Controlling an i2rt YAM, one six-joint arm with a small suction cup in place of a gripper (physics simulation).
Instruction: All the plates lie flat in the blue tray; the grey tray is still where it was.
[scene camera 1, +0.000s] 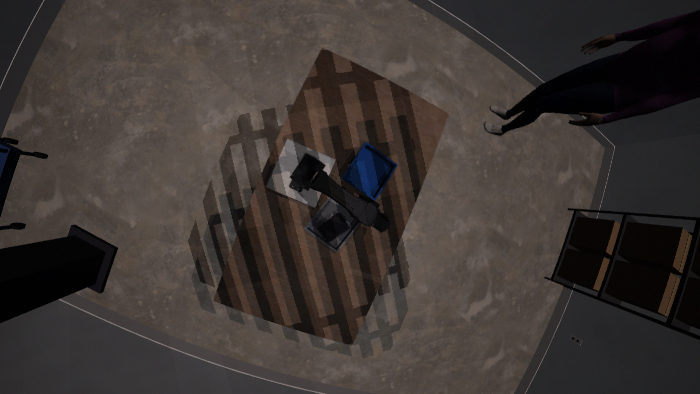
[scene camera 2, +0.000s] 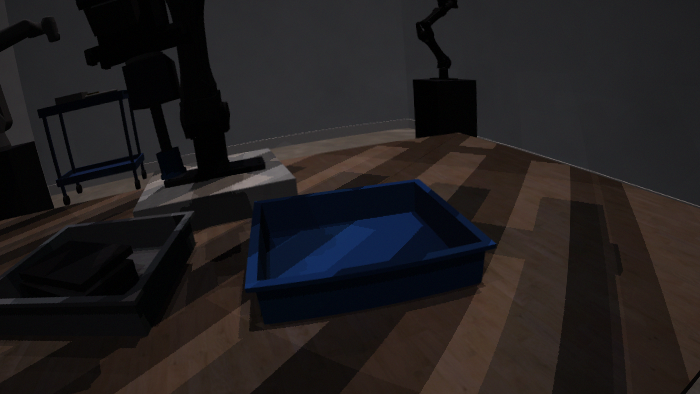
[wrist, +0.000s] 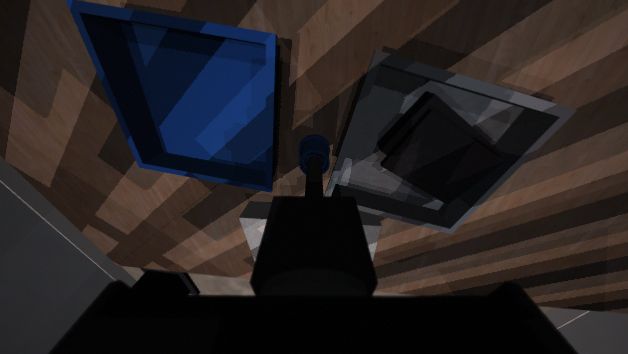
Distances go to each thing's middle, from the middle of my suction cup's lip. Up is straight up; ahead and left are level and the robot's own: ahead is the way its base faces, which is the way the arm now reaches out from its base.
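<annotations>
The blue tray (scene camera 2: 320, 254) is 12 cm below my suction cup, and it's 19 cm to the left of it.
</annotations>
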